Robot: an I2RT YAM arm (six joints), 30 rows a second.
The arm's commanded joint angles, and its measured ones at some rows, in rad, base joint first. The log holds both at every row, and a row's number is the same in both.
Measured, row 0:
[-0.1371, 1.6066, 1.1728, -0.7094, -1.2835, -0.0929]
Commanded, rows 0 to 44:
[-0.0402, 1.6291, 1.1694, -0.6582, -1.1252, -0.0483]
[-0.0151, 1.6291, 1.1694, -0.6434, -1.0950, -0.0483]
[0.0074, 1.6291, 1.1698, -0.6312, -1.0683, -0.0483]
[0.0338, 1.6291, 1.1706, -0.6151, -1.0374, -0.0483]
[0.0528, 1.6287, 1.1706, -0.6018, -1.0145, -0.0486]
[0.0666, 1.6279, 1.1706, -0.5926, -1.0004, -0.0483]
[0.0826, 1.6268, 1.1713, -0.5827, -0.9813, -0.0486]
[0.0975, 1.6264, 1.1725, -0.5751, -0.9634, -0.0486]
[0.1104, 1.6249, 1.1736, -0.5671, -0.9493, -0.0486]
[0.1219, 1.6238, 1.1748, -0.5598, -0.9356, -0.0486]
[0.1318, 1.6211, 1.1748, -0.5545, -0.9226, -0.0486]
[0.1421, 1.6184, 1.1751, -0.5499, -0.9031, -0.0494]
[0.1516, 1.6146, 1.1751, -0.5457, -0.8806, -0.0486]
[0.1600, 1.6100, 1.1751, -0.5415, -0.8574, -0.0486]
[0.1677, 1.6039, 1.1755, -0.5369, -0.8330, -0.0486]
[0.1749, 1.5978, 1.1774, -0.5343, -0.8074, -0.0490]
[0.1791, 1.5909, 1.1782, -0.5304, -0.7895, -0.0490]
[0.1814, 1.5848, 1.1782, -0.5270, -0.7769, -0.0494]
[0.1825, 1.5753, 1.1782, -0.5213, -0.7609, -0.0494]
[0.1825, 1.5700, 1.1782, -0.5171, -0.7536, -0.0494]
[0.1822, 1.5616, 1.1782, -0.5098, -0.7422, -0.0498]
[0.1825, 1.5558, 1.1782, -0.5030, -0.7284, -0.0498]
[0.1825, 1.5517, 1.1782, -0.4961, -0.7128, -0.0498]
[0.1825, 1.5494, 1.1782, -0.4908, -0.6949, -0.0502]
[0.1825, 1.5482, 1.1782, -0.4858, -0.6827, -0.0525]
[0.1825, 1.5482, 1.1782, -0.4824, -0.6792, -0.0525]
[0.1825, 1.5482, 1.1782, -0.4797, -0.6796, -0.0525]
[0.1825, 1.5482, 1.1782, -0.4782, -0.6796, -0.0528]
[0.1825, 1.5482, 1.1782, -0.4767, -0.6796, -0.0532]
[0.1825, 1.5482, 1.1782, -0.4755, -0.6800, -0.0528]
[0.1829, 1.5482, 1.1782, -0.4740, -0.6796, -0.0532]
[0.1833, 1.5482, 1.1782, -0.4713, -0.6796, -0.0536]
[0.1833, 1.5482, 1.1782, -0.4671, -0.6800, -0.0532]
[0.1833, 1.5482, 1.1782, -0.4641, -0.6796, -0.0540]
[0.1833, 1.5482, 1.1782, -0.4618, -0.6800, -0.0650]
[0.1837, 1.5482, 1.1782, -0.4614, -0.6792, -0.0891]
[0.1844, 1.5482, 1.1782, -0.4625, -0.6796, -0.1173]
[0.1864, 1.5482, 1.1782, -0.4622, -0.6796, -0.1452]
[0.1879, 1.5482, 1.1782, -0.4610, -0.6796, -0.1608]
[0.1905, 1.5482, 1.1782, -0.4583, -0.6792, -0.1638]
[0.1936, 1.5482, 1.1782, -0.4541, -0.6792, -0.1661]
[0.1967, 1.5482, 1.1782, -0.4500, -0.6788, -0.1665]
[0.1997, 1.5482, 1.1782, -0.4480, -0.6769, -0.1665]
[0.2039, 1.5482, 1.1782, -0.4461, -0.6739, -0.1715]
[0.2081, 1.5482, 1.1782, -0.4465, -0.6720, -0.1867]
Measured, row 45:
[0.1909, 1.5723, 1.1728, -0.4564, -0.6807, -0.1322]
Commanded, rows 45 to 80:
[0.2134, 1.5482, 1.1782, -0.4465, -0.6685, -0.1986]
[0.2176, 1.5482, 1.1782, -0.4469, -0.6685, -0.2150]
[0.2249, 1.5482, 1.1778, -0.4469, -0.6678, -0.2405]
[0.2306, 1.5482, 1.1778, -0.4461, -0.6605, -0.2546]
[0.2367, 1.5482, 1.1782, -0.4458, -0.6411, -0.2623]
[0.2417, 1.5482, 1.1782, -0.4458, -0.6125, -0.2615]
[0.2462, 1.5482, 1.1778, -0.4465, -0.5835, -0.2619]
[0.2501, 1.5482, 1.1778, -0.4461, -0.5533, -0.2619]
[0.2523, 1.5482, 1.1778, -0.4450, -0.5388, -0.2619]
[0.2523, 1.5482, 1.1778, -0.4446, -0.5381, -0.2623]
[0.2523, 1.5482, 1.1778, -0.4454, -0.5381, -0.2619]
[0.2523, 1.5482, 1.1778, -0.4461, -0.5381, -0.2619]
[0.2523, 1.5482, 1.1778, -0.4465, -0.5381, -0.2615]
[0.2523, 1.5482, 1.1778, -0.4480, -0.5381, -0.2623]
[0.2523, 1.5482, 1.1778, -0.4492, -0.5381, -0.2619]
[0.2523, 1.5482, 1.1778, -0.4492, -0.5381, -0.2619]
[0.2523, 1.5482, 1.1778, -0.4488, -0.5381, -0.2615]
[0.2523, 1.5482, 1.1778, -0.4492, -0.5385, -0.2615]
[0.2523, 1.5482, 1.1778, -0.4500, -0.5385, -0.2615]
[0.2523, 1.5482, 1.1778, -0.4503, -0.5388, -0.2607]
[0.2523, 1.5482, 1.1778, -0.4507, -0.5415, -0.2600]
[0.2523, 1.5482, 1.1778, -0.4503, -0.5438, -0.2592]
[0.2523, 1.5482, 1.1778, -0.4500, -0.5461, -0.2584]
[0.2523, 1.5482, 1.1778, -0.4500, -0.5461, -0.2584]
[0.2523, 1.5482, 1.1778, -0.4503, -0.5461, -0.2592]
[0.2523, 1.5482, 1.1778, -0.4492, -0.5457, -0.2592]
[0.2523, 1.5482, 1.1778, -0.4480, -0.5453, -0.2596]
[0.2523, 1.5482, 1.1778, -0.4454, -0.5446, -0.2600]
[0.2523, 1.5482, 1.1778, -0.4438, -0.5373, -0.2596]
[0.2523, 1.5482, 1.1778, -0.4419, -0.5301, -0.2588]
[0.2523, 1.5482, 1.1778, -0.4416, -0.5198, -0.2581]
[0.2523, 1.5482, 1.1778, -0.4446, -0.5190, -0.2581]
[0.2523, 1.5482, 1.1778, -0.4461, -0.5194, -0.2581]
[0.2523, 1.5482, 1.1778, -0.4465, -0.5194, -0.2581]
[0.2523, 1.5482, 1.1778, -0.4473, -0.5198, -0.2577]
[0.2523, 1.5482, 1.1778, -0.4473, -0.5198, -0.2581]
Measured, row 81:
[0.2501, 1.5723, 1.1728, -0.4507, -0.5327, -0.2413]
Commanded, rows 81 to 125:
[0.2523, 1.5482, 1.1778, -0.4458, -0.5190, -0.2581]
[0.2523, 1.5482, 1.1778, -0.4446, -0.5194, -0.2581]
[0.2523, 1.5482, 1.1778, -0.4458, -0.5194, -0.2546]
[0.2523, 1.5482, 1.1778, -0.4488, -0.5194, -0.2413]
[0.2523, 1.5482, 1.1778, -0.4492, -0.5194, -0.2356]
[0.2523, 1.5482, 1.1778, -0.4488, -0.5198, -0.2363]
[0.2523, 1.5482, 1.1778, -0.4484, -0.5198, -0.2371]
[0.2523, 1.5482, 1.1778, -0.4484, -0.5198, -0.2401]
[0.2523, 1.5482, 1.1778, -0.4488, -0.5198, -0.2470]
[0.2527, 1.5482, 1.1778, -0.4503, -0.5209, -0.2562]
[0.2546, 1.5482, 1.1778, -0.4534, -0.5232, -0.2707]
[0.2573, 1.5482, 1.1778, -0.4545, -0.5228, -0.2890]
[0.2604, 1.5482, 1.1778, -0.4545, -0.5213, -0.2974]
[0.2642, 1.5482, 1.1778, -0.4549, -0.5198, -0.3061]
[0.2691, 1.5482, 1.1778, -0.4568, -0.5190, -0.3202]
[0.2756, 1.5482, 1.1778, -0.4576, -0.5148, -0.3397]
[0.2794, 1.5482, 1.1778, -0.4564, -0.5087, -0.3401]
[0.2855, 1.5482, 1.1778, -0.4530, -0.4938, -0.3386]
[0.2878, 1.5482, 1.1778, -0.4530, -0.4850, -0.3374]
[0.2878, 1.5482, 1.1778, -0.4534, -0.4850, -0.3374]
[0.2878, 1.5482, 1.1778, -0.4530, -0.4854, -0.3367]
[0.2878, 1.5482, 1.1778, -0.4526, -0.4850, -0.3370]
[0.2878, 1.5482, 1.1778, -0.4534, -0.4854, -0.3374]
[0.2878, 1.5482, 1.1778, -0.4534, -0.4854, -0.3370]
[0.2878, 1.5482, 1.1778, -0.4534, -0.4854, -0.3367]
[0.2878, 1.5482, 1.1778, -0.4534, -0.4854, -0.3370]
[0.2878, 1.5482, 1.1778, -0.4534, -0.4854, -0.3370]
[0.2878, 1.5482, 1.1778, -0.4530, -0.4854, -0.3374]
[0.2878, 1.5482, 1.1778, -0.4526, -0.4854, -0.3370]
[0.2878, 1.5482, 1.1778, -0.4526, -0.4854, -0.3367]
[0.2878, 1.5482, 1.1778, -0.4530, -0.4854, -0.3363]
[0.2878, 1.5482, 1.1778, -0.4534, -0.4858, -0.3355]
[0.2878, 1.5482, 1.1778, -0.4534, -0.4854, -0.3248]
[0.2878, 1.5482, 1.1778, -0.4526, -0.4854, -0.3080]
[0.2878, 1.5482, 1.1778, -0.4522, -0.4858, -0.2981]
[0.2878, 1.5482, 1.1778, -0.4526, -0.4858, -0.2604]
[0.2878, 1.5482, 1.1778, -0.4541, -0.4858, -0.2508]
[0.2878, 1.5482, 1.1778, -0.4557, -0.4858, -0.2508]
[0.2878, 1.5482, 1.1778, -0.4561, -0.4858, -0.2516]
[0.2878, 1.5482, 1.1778, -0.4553, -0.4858, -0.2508]
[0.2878, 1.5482, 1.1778, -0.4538, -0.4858, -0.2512]
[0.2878, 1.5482, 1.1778, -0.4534, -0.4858, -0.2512]
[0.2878, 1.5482, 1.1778, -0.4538, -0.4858, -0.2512]
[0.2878, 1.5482, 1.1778, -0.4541, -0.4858, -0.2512]
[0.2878, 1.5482, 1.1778, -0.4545, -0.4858, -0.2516]
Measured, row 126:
[0.2855, 1.5723, 1.1728, -0.4557, -0.4923, -0.2661]
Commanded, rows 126 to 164:
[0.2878, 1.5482, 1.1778, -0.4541, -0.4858, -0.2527]
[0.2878, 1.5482, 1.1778, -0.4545, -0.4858, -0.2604]
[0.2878, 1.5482, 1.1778, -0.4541, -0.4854, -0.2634]
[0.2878, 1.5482, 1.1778, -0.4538, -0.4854, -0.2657]
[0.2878, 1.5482, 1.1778, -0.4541, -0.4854, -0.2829]
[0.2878, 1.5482, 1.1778, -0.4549, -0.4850, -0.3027]
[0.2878, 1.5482, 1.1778, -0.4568, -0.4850, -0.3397]
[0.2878, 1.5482, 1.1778, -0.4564, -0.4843, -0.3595]
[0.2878, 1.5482, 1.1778, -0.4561, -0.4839, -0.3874]
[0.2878, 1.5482, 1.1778, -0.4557, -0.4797, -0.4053]
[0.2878, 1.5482, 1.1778, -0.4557, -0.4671, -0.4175]
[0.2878, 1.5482, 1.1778, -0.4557, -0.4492, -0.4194]
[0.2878, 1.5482, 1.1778, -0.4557, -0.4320, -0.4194]
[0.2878, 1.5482, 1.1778, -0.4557, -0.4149, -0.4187]
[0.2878, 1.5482, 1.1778, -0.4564, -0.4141, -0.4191]
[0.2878, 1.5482, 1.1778, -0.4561, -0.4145, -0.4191]
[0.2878, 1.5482, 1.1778, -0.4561, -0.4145, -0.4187]
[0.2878, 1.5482, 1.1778, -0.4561, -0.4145, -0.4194]
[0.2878, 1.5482, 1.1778, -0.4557, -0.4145, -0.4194]
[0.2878, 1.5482, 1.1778, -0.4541, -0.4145, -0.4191]
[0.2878, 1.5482, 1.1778, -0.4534, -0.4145, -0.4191]
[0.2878, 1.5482, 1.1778, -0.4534, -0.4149, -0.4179]
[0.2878, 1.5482, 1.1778, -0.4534, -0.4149, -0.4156]
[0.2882, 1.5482, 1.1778, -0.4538, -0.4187, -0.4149]
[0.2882, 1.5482, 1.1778, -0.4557, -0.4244, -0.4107]
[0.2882, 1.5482, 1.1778, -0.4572, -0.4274, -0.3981]
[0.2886, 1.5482, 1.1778, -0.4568, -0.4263, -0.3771]
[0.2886, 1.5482, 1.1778, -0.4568, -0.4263, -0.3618]
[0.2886, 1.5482, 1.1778, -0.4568, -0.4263, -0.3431]
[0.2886, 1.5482, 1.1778, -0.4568, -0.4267, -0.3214]
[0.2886, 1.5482, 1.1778, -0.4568, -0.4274, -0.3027]
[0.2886, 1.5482, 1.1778, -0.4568, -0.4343, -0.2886]
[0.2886, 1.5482, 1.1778, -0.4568, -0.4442, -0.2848]
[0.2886, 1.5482, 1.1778, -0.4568, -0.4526, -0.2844]
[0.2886, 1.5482, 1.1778, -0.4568, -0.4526, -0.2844]
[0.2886, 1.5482, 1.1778, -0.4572, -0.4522, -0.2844]
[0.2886, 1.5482, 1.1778, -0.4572, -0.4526, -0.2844]
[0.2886, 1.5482, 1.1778, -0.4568, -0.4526, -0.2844]
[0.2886, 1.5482, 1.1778, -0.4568, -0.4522, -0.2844]
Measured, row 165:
[0.2855, 1.5723, 1.1728, -0.4561, -0.4259, -0.3065]
